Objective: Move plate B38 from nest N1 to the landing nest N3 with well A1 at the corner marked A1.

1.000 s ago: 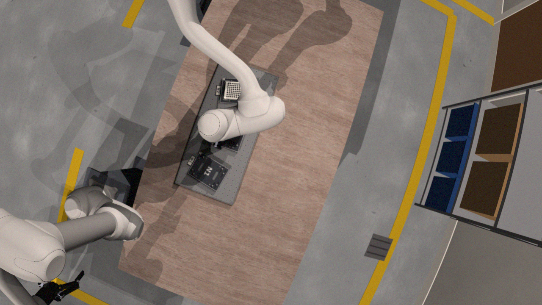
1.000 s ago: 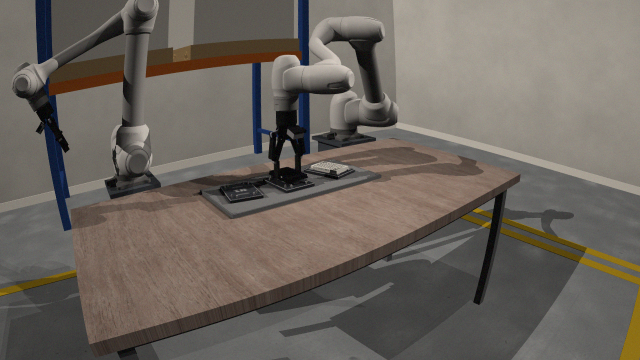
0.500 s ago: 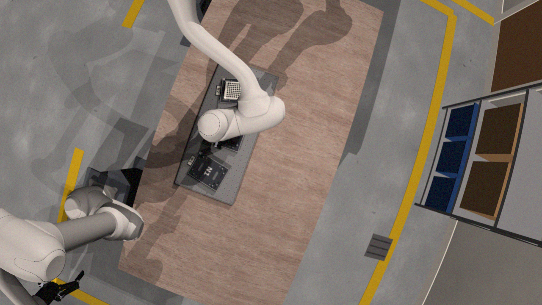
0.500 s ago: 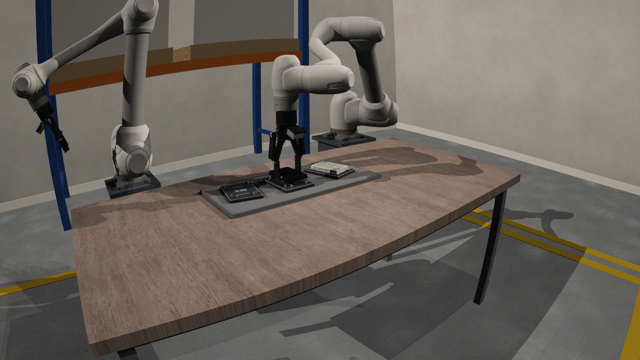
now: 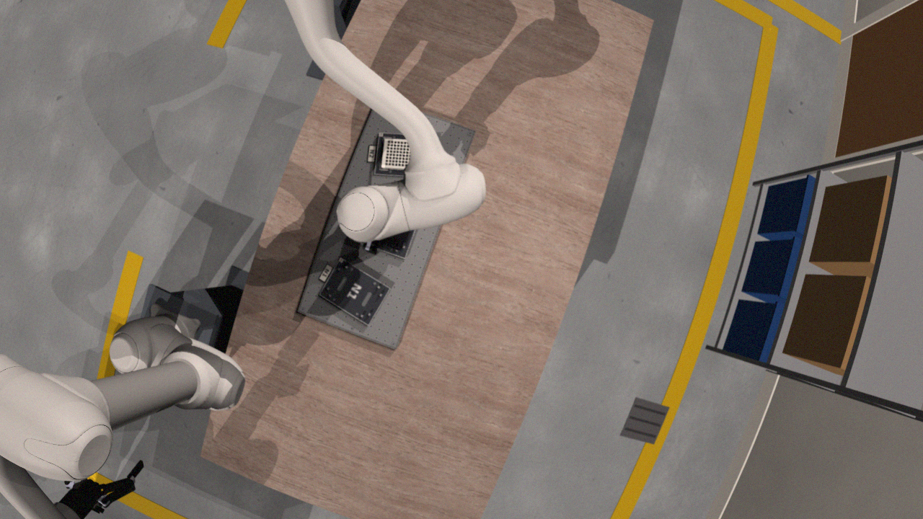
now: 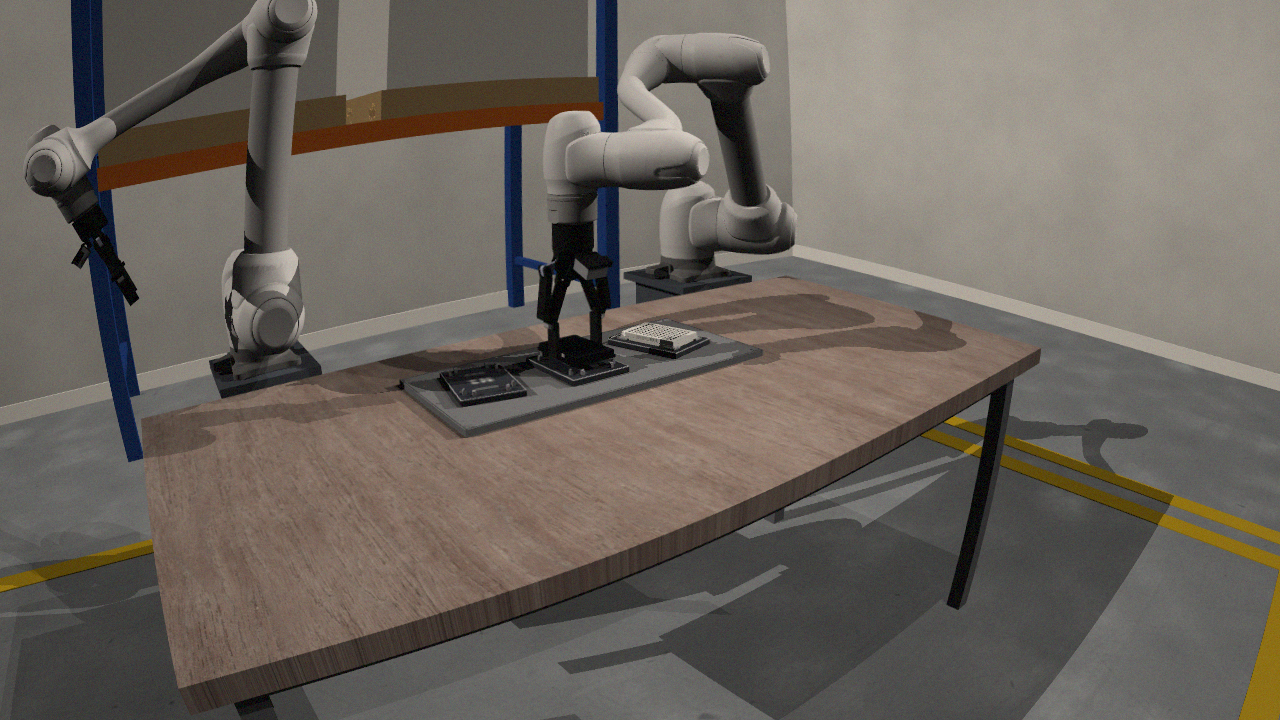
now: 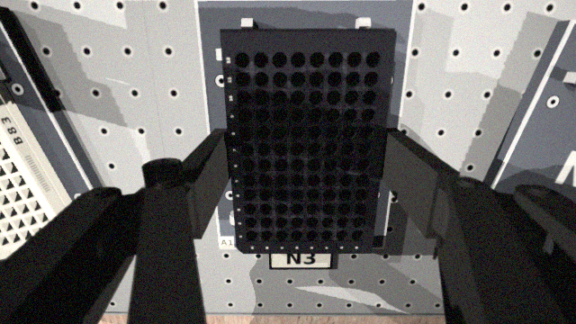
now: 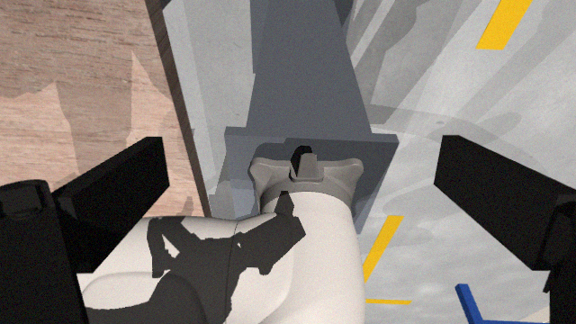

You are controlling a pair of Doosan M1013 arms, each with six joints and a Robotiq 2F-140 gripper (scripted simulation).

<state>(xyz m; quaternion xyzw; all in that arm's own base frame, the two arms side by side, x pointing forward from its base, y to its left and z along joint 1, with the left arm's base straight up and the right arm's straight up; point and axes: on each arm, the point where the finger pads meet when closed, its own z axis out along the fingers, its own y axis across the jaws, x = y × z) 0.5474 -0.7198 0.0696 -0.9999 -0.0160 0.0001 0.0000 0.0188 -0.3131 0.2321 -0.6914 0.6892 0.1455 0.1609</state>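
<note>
Right now my left hand is 20 mm above the black plate B38. Also, from my left hand: nest N3: 50 mm below; then nest N1: 20 mm behind, 190 mm to the right, 50 mm below; then white plate B83: 20 mm behind, 210 mm to the left, 40 mm below.
</note>
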